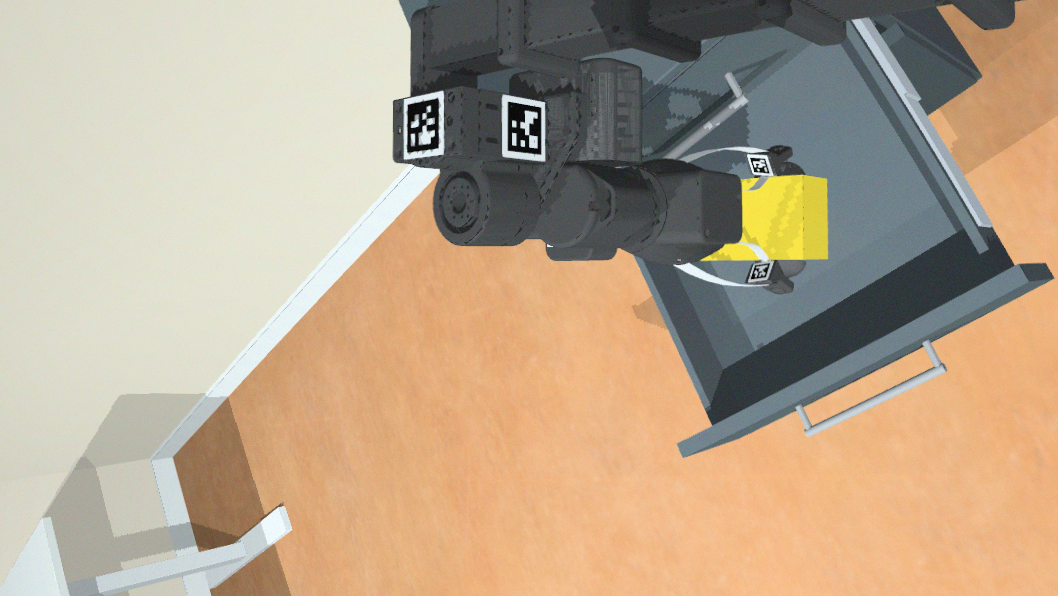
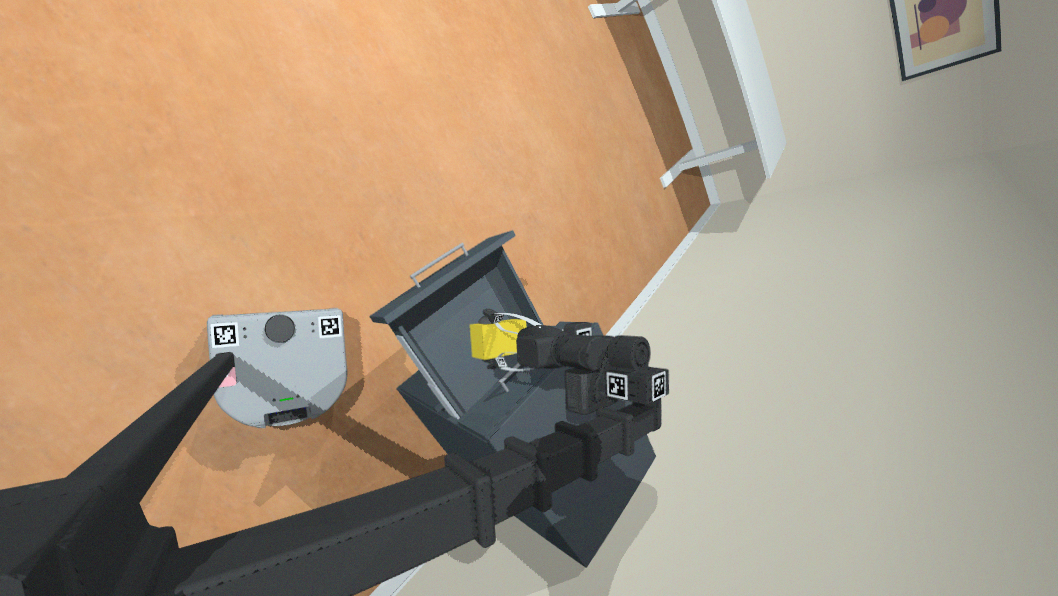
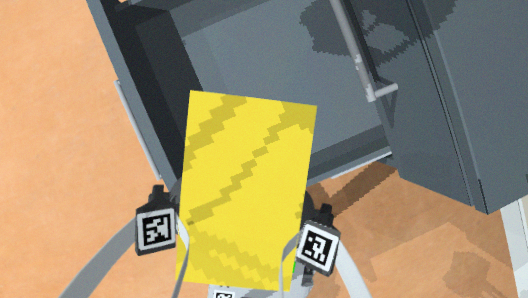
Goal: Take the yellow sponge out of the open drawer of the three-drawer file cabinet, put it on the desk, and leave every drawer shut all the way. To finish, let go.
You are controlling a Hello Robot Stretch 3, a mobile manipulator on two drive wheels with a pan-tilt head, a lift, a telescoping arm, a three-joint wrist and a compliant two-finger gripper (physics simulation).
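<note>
The yellow sponge (image 1: 792,222) (image 2: 492,342) (image 3: 245,175) is an upright-edged block between the two fingers. My gripper (image 1: 781,219) (image 2: 493,340) (image 3: 243,200) is shut on it, with a fingertip on each side, and holds it raised above the open drawer (image 1: 864,359) (image 2: 444,277) (image 3: 260,60). The drawer is pulled far out of the dark grey file cabinet (image 2: 618,473) (image 3: 440,125). A grey handle (image 1: 703,135) (image 3: 352,50) shows on the cabinet front above the open drawer. My arm hides part of the cabinet. The white desk (image 1: 37,566) (image 2: 758,96) shows in part, away from the cabinet.
The open drawer's own handle (image 1: 873,399) (image 2: 438,262) sticks out from its front. My base (image 2: 296,370) is beside the drawer. My extended arm (image 2: 370,510) passes over the cabinet. A pale wall (image 1: 185,148) (image 2: 851,333) runs behind the cabinet and desk.
</note>
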